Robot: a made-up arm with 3 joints.
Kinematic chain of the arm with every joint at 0, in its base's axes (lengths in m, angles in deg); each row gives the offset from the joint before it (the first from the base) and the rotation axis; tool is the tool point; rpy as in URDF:
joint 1: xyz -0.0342 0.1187 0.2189 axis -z
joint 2: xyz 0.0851 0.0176 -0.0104 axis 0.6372 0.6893 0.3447
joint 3: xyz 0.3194 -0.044 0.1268 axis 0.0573 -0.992 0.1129
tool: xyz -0.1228 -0.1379 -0.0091 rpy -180 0 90
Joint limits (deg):
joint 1: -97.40..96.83
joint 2: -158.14..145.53
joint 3: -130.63..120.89
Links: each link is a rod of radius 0.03 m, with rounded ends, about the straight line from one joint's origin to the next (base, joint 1, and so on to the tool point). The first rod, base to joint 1, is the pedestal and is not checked.
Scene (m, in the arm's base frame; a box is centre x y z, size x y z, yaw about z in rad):
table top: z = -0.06
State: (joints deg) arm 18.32 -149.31 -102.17
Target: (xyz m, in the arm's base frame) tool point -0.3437 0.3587 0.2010
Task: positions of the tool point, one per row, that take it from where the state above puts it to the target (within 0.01 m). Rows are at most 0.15 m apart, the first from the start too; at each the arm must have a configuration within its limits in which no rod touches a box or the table.
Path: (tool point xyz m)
1: -0.0937 0.5481 0.2472
2: -0.1957 0.5075 0.2295
3: -0.2810 0.4422 0.2141
4: -0.3437 0.3587 0.2010

